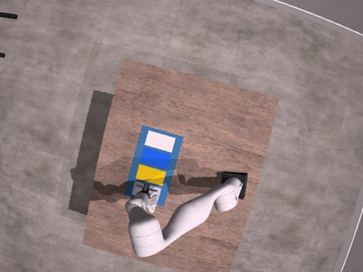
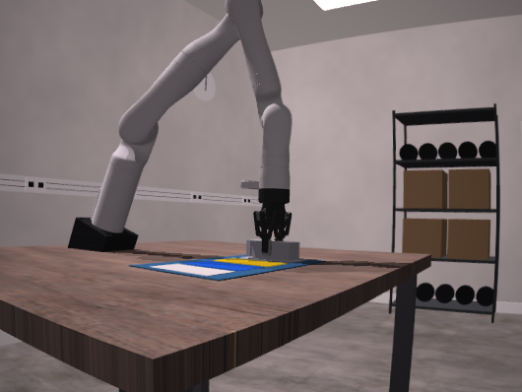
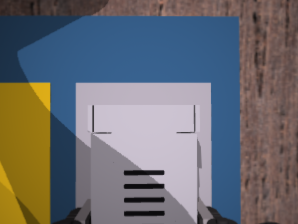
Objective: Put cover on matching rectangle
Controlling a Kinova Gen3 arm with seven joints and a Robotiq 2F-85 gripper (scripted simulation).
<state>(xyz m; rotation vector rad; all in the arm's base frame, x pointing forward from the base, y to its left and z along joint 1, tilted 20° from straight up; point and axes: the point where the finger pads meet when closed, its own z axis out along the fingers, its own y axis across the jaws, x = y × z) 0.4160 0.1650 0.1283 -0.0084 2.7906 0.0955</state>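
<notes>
My gripper is now 1 cm short of the white rectangle, 28 cm to the left of it and 3 cm above it. The rest, counted from my hand: dark blue mat 5 cm ahead, 14 cm to the right, 3 cm below; cover 1 cm below; yellow rectangle 9 cm to the right, 3 cm below.
</notes>
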